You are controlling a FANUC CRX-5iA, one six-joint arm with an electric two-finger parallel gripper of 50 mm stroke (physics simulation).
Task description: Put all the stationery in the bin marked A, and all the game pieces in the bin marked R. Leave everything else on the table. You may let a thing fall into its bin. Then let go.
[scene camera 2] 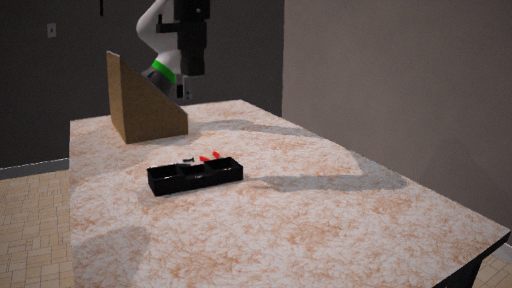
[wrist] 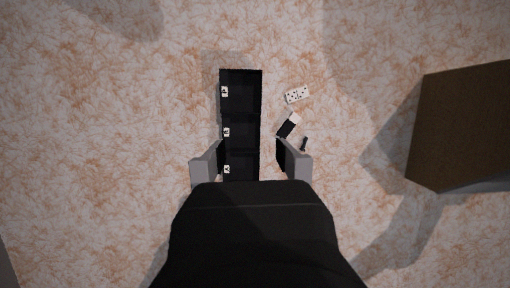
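Where they show: gripper, fingertip midpoint: [scene camera 2: 184,99] [wrist: 250,149]; arm's base, origin of the base link: [scene camera 2: 152,86].
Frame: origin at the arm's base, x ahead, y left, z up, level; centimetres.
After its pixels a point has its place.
My gripper [scene camera 2: 184,90] @[x 55.4, y -4.0, z 5.4 cm] [wrist: 250,149] @[x 55.4, y -4.0, z 5.4 cm] is open and empty, high above the table. In the wrist view its fingers flank the lower part of a black three-part tray [scene camera 2: 200,186] @[x 61.5, y -2.6, z -16.9 cm]. The bin marked A [wrist: 226,169] @[x 60.8, y 5.9, z -13.9 cm] is lowest there, the bin marked R [wrist: 226,132] @[x 60.6, y -2.5, z -14.6 cm] is in the middle, and a third bin [wrist: 224,91] @[x 60.5, y -11.0, z -13.2 cm] is on top. A white domino [wrist: 297,94] @[x 44.8, y -10.7, z -16.7 cm] with black dots lies right of the third bin. An eraser [wrist: 288,125] @[x 46.6, y -3.9, z -16.1 cm] with a black sleeve and white end lies beside the middle bin. The tray hides the domino in the scene view.
A small dark bolt [scene camera 2: 188,160] @[x 42.7, y 0.5, z -16.8 cm] [wrist: 304,144] @[x 42.4, y 0.7, z -16.5 cm] lies near the eraser. Two small red cylinders [scene camera 2: 205,159] @[x 45.6, y 5.2, z -16.2 cm] [scene camera 2: 216,155] @[x 43.7, y 9.7, z -16.3 cm] lie behind the tray in the scene view; the gripper hides them in the wrist view. A large brown wedge-shaped block [scene camera 2: 150,110] @[x 15.8, y -4.8, z -6.0 cm] [wrist: 460,125] @[x 15.7, y -4.7, z -8.6 cm] stands farther back.
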